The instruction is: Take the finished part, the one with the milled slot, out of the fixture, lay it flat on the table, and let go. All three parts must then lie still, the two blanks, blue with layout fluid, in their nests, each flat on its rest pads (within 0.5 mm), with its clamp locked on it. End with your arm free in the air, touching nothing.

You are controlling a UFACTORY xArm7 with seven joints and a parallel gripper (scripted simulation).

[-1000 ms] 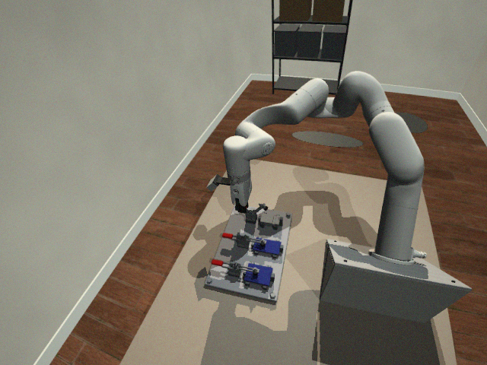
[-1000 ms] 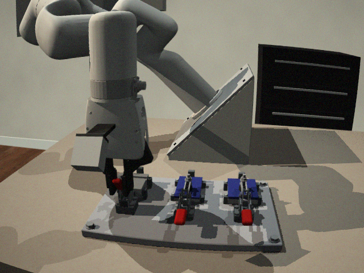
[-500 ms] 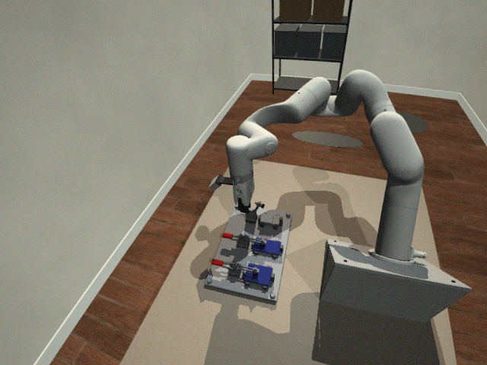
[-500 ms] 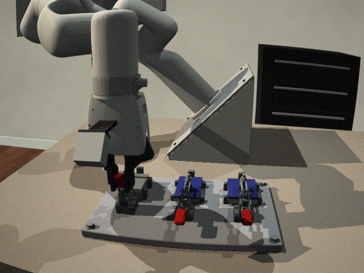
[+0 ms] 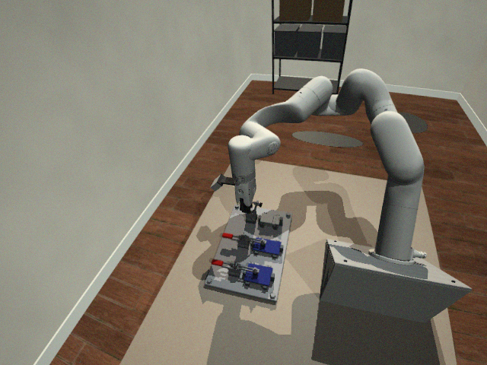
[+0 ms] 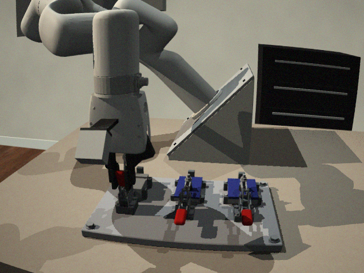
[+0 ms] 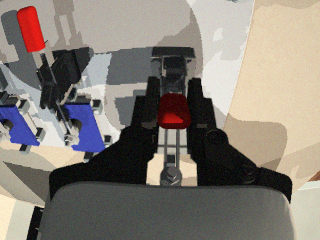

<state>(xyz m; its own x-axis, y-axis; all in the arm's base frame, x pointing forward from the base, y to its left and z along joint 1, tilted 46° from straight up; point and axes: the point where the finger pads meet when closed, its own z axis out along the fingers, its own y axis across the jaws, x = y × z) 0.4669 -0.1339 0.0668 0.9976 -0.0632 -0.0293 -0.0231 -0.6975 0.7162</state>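
Right now the grey finished part is 90 mm behind my hand and 60 mm below it. The rest, counted from my hand: grey fixture plate 110 mm to the left, 80 mm below, 40 mm behind; blue blank 110 mm to the left, 90 mm behind, 70 mm below.
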